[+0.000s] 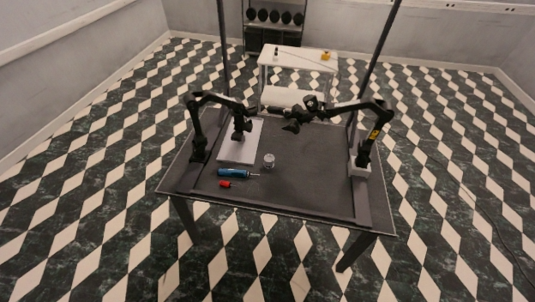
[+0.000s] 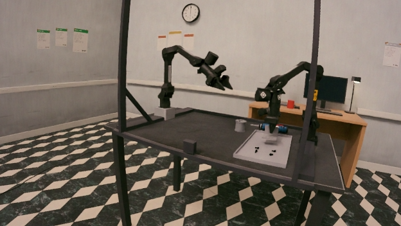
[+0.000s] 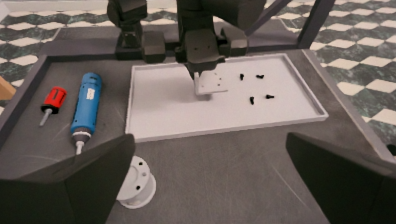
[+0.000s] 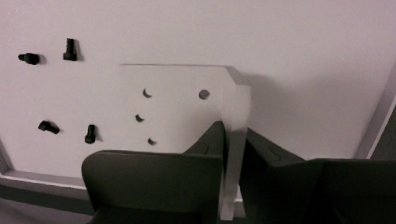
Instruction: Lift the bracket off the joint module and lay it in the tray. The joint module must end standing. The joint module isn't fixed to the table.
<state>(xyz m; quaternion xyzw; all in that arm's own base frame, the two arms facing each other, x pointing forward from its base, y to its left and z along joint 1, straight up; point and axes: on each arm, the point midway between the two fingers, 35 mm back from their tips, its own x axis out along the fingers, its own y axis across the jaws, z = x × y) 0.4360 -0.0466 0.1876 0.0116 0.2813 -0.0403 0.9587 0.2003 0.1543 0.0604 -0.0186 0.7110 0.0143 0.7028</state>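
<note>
Now: the grey tray 6 cm behind my right hand and 8 cm below it. Also, from my right hand: white bracket: 3 cm behind, 4 cm below; then small red part: 31 cm ahead, 2 cm to the right, 7 cm below; then joint module: 14 cm ahead, 19 cm to the left, 6 cm below.
</note>
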